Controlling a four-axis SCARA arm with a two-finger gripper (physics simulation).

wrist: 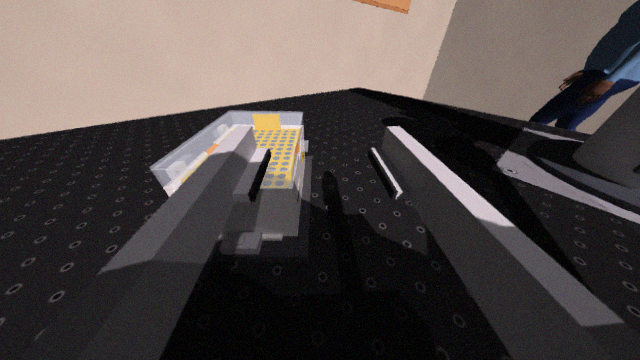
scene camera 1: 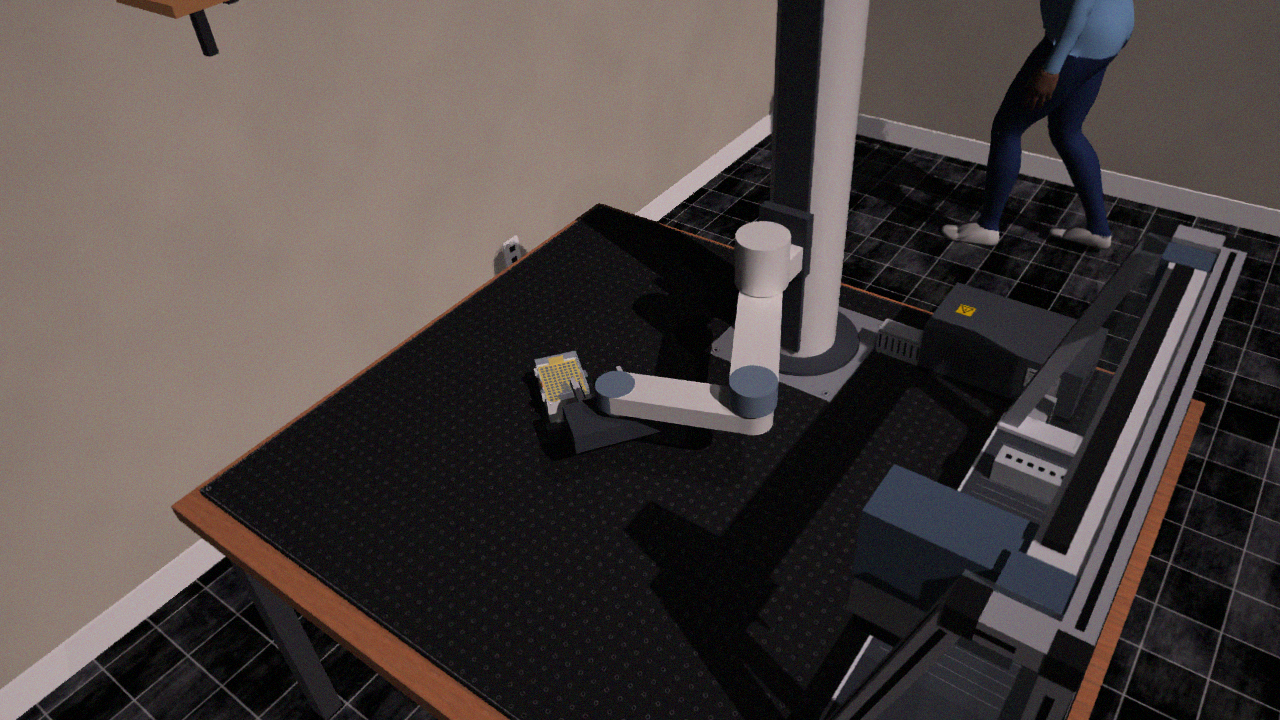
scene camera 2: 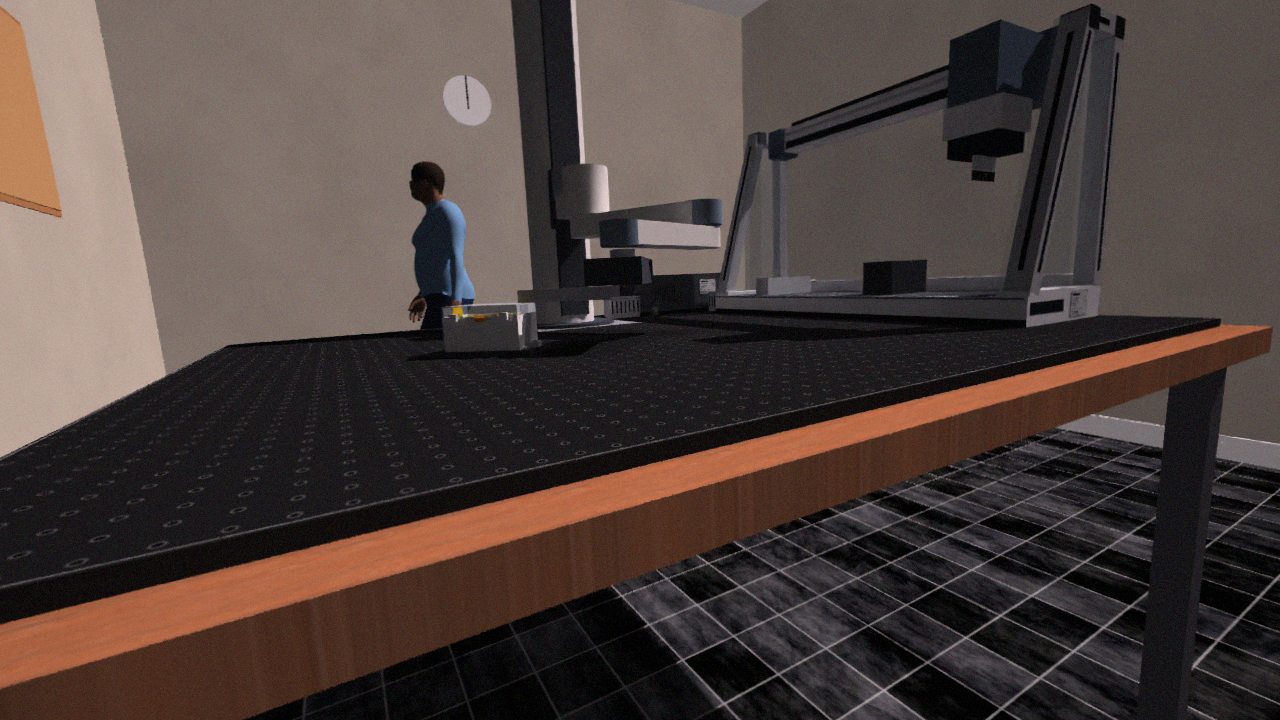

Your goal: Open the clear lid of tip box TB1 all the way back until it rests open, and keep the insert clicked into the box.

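Seen in the pictures: gripper, fingertip midpoint: point(wrist: 320, 140) point(scene camera 1: 595, 375) point(scene camera 2: 527, 295); arm's base, link origin: point(wrist: 636, 188) point(scene camera 1: 799, 342).
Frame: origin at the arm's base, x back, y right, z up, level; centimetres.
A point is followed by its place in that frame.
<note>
Tip box TB1 point(scene camera 1: 549, 404) {x -50.0, y 27.2, z 7.5 cm} point(scene camera 2: 487, 336) {x -47.3, y 31.4, z 4.3 cm} point(wrist: 280, 219) {x -44.5, y 23.1, z 4.3 cm} stands upright on the black table mat. Its clear lid point(wrist: 194, 150) {x -47.8, y 28.3, z 9.0 cm} lies over the box in the wrist view; whether its front edge is slightly raised I cannot tell. The yellow insert point(scene camera 1: 559, 376) {x -42.6, y 31.0, z 7.0 cm} point(wrist: 284, 159) {x -41.9, y 26.6, z 7.0 cm} with rows of holes sits level in the box, its yellow tab at the far end. My gripper point(scene camera 1: 571, 394) point(scene camera 2: 528, 294) {x -41.1, y 22.6, z 10.0 cm} point(wrist: 320, 140) {x -41.1, y 22.6, z 10.0 cm} is shut to its narrowest, a gap between the fingers and nothing in it. The left finger hides part of the box; the right finger is beside it, to the right.
The arm's column point(scene camera 1: 832, 179) {x -4.1, y -6.3, z 43.0 cm} point(scene camera 2: 547, 134) {x -6.5, y 3.8, z 45.8 cm} stands behind and right of the box. A gantry machine point(scene camera 1: 1109, 447) {x -57.2, y -65.1, z 52.1 cm} point(scene camera 2: 1056, 152) {x -84.6, y -51.7, z 28.7 cm} is on the right side of the table, and a dark grey unit point(scene camera 1: 1002, 335) {x 8.0, y -38.7, z 12.8 cm} is near the column. A person point(scene camera 1: 1074, 80) point(scene camera 2: 438, 241) is beyond the table.
</note>
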